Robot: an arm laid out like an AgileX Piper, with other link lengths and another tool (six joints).
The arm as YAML. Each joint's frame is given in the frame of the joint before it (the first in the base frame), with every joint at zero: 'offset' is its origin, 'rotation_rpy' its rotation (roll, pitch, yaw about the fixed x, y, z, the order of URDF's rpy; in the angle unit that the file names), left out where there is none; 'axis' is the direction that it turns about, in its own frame. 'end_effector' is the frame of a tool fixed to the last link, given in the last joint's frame.
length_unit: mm
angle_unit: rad
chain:
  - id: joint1
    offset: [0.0, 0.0, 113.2]
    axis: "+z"
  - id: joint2
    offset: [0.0, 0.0, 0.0]
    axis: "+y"
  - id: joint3
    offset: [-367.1, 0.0, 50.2]
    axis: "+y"
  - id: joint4
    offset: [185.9, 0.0, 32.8]
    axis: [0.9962, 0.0, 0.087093]
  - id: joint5
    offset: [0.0, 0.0, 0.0]
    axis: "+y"
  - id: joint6
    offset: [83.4, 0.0, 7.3]
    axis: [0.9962, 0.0, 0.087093]
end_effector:
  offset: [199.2, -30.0, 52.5]
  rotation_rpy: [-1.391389, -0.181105, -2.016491]
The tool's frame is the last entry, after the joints.
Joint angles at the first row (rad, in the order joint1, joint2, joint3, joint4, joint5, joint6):
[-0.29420 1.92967 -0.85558 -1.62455 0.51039 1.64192]
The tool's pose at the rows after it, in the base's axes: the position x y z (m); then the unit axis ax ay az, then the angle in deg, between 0 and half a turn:
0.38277 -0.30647 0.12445 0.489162 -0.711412 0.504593 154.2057
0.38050 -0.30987 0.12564 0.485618 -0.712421 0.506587 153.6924
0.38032 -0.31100 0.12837 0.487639 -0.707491 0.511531 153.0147
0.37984 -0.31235 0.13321 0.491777 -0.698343 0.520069 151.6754
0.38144 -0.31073 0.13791 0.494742 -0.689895 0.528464 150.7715
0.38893 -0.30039 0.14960 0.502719 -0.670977 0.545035 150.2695
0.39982 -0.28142 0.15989 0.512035 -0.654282 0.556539 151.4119
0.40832 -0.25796 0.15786 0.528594 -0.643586 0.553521 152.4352
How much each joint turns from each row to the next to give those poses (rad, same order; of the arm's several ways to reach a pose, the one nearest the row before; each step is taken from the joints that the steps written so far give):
[-0.02900 -0.00001 0.00000 -0.03256 0.01665 0.00890]
[-0.00389 0.00129 -0.00001 -0.00336 0.00949 0.00444]
[0.00424 -0.00008 -0.00001 -0.00282 0.01513 -0.00750]
[0.01014 0.00000 0.00000 0.00003 0.02960 -0.01762]
[0.01732 0.00000 0.00004 -0.00008 0.02806 -0.00821]
[0.04472 -0.01132 0.00001 0.00434 0.04080 -0.01977]
[0.05535 -0.01984 -0.00003 0.01549 0.01794 -0.01858]
[0.06059 -0.00612 -0.00001 0.04874 0.00546 -0.03461]

